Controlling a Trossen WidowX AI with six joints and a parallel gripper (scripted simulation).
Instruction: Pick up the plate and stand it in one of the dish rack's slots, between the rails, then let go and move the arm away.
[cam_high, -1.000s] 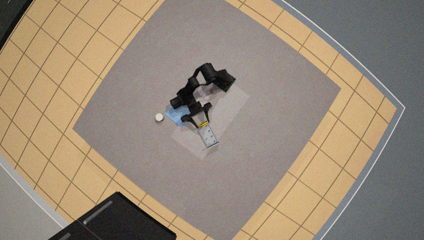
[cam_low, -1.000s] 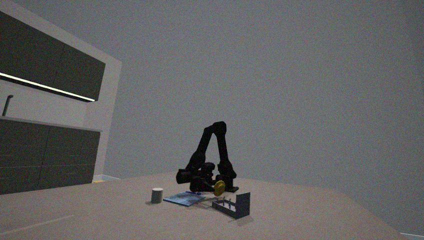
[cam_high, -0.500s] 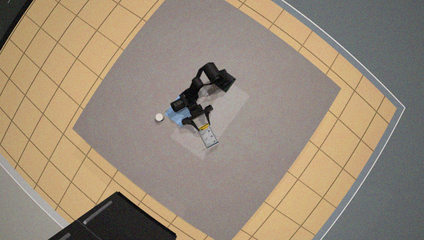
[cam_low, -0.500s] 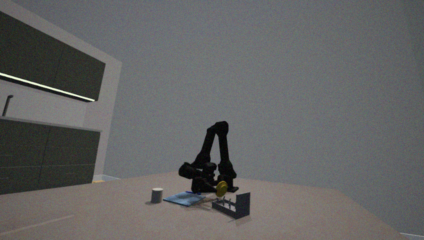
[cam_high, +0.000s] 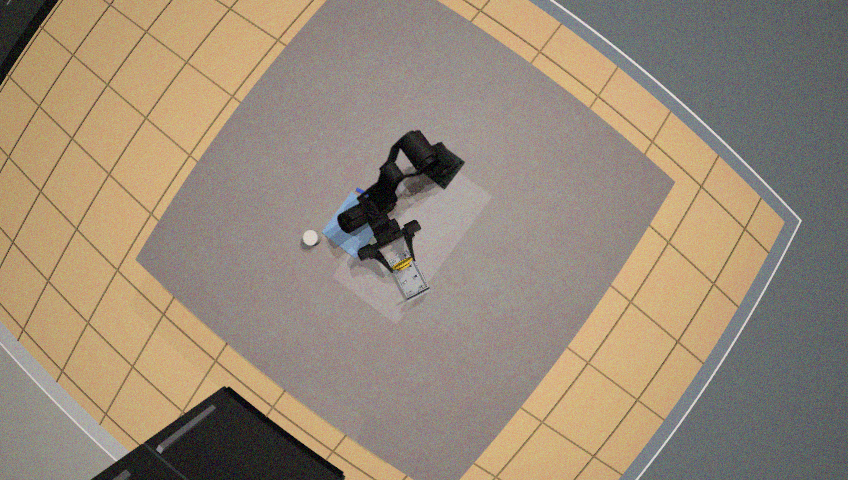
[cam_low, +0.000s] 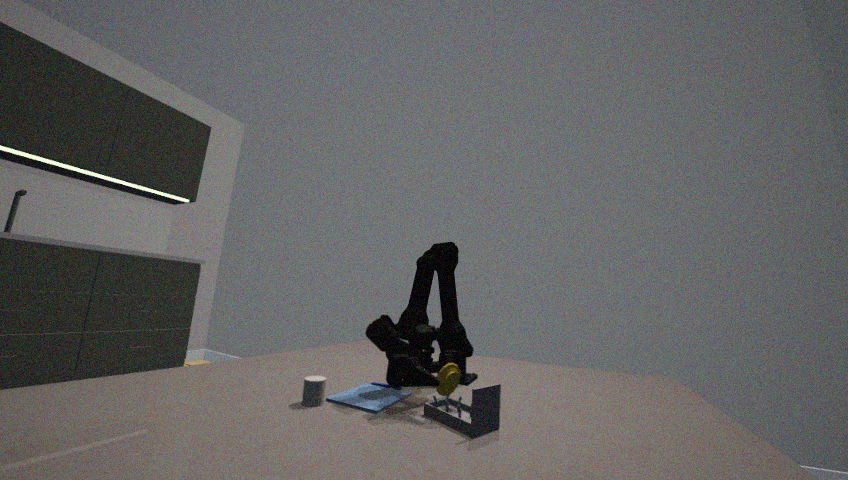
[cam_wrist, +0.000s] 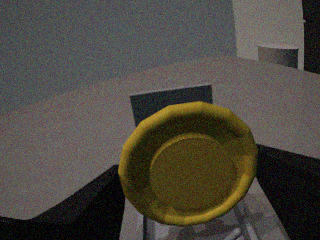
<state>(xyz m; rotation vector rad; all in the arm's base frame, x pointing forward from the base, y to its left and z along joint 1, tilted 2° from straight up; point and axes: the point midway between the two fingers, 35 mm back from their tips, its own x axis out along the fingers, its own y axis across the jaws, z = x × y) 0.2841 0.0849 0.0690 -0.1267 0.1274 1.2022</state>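
Right now the grey dish rack is 1 cm ahead of my gripper tip, 3 cm to the left of it and 4 cm below it. The rest, counted from my gripper tip: yellow plate (1 cm to the right); light blue mat (1 cm ahead, 19 cm to the right, 7 cm below).
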